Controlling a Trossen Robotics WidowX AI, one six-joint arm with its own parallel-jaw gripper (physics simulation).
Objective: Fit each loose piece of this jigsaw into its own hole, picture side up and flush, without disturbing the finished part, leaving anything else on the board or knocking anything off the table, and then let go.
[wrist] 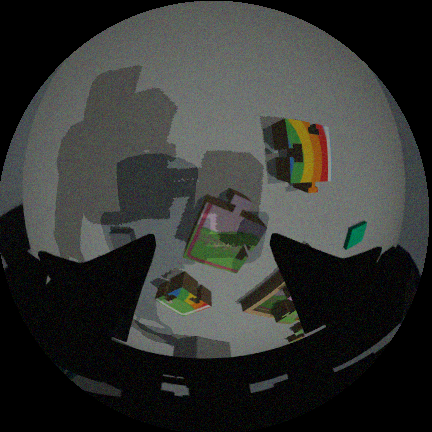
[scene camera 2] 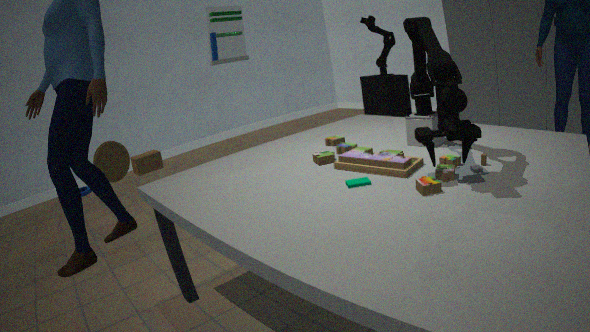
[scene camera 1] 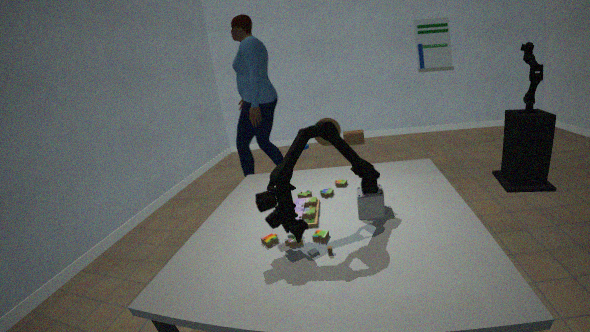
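Note:
My gripper [scene camera 1: 298,236] [scene camera 2: 449,164] [wrist: 213,239] is open and empty, pointing down over a pink-and-green corner piece [scene camera 1: 294,242] [scene camera 2: 445,173] [wrist: 220,242]. In the wrist view this piece lies picture side up, turned askew between the fingertips. A rainbow piece [scene camera 1: 270,240] [scene camera 2: 428,186] [wrist: 310,155] and a green-and-rainbow piece [scene camera 1: 321,235] [scene camera 2: 450,159] [wrist: 184,300] lie apart on either side. The jigsaw board [scene camera 1: 318,220] [scene camera 2: 370,169] [wrist: 260,304] is partly hidden by a finger in the wrist view. Green-topped parts show at its far side. More loose pieces [scene camera 1: 327,192] [scene camera 2: 324,157] lie beyond it.
A flat green block [scene camera 2: 358,182] [wrist: 355,235] lies beside the board. A small grey block [scene camera 1: 313,253] [wrist: 122,236] and a small brown peg [scene camera 1: 330,251] [scene camera 2: 483,159] lie near the pieces. A person [scene camera 1: 256,75] [scene camera 2: 75,75] is beyond the table.

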